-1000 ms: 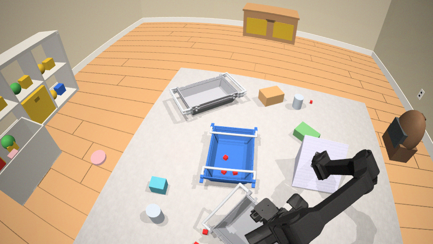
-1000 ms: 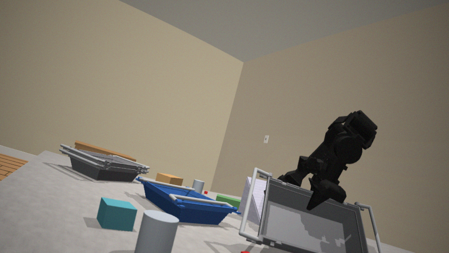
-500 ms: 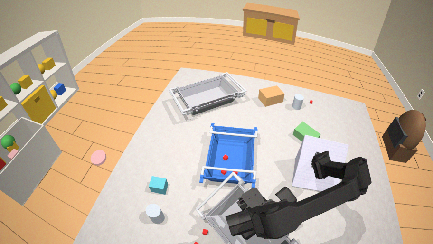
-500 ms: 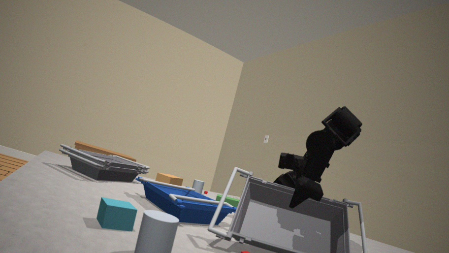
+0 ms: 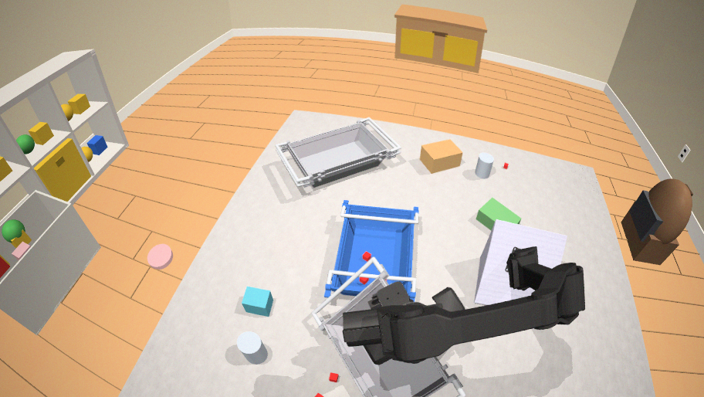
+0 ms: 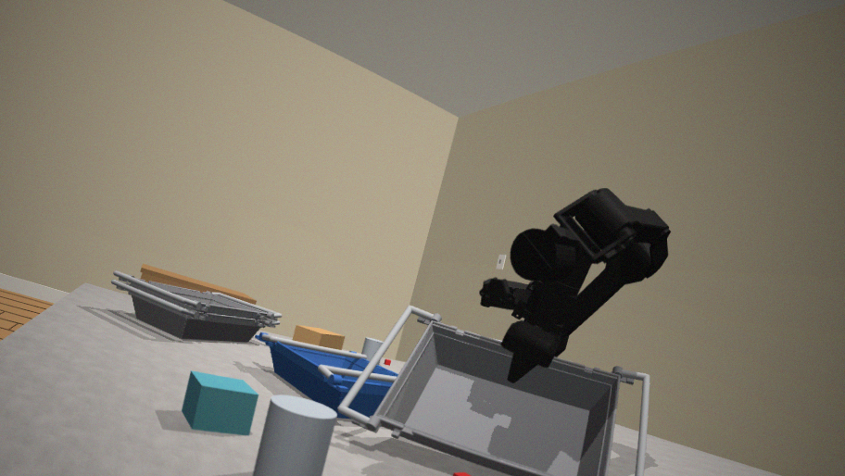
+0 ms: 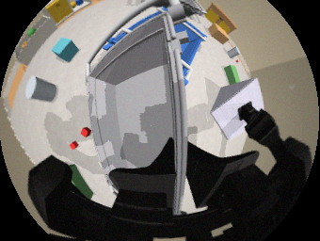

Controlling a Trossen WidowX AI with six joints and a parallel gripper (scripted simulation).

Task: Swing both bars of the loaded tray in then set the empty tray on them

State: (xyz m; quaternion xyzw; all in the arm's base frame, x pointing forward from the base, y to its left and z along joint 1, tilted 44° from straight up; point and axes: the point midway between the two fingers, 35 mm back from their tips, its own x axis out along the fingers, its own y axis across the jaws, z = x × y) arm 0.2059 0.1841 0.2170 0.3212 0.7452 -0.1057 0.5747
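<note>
Now: the grey plastic tray 6 cm to the left of my gripper tip, 5 cm ahead of it and 2 cm below it. Also, from my gripper tip: orange box (68 cm to the right, 11 cm ahead, 8 cm below); teal cube (37 cm ahead, 9 cm below, 3 cm to the left).
</note>
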